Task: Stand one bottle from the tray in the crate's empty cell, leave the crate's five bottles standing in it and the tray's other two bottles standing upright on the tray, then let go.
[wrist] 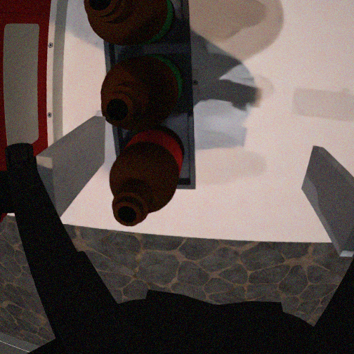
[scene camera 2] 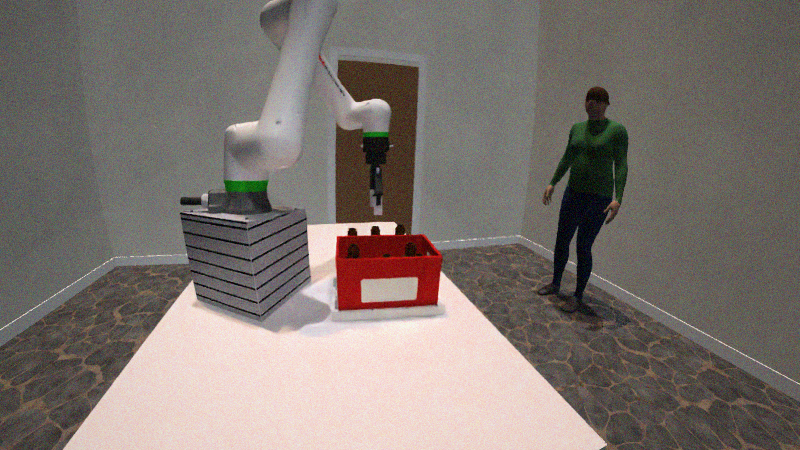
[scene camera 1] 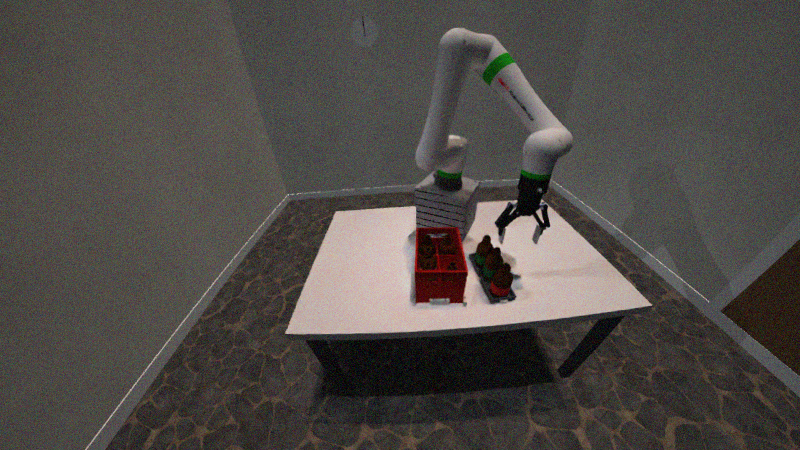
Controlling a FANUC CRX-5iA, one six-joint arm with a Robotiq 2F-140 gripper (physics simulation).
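Frame: origin at the arm's base, x right, y ahead, z up, level; metres.
Where they show: gripper, fingertip midpoint: (scene camera 2: pixel 375 210) (scene camera 1: pixel 517 241); arm's base at its link origin: (scene camera 2: pixel 246 210) (scene camera 1: pixel 448 184).
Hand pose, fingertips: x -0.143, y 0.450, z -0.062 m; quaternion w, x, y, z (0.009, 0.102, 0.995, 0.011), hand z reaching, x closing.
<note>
Each offset is from my fingertips to the top centre of the thing. Level surfaces: height alone.
The red crate @(dz -0.027, dx +0.296, dy -0.069 m) (scene camera 1: pixel 440 286) (scene camera 2: pixel 349 285) (wrist: pixel 25 11) stands on the table with dark brown bottles in its cells. Its empty cell appears to be the middle one on the tray side in scene camera 1. The dark tray (wrist: pixel 192 150) beside it bears three upright brown bottles in a row: a red-label bottle @(dz -0.042, dx +0.075, dy +0.070 m) (scene camera 1: pixel 501 284) (wrist: pixel 147 185) at the front end, a green-label bottle @(dz -0.042, dx +0.067, dy -0.023 m) (scene camera 1: pixel 492 265) (wrist: pixel 137 92) in the middle and another green-label bottle @(dz -0.042, dx +0.069, dy -0.108 m) (scene camera 1: pixel 484 250) (wrist: pixel 129 20) at the back. My gripper (scene camera 1: pixel 519 236) (scene camera 2: pixel 377 205) (wrist: pixel 208 152) is open and empty, above and to the right of the tray in scene camera 1.
The striped robot pedestal (scene camera 1: pixel 439 209) (scene camera 2: pixel 248 263) stands behind the crate in scene camera 1. The white table @(dz -0.202 m) (scene camera 1: pixel 363 296) (scene camera 2: pixel 335 386) has its front edge near the tray's red-label end. A person (scene camera 2: pixel 595 162) stands on the floor beyond the table.
</note>
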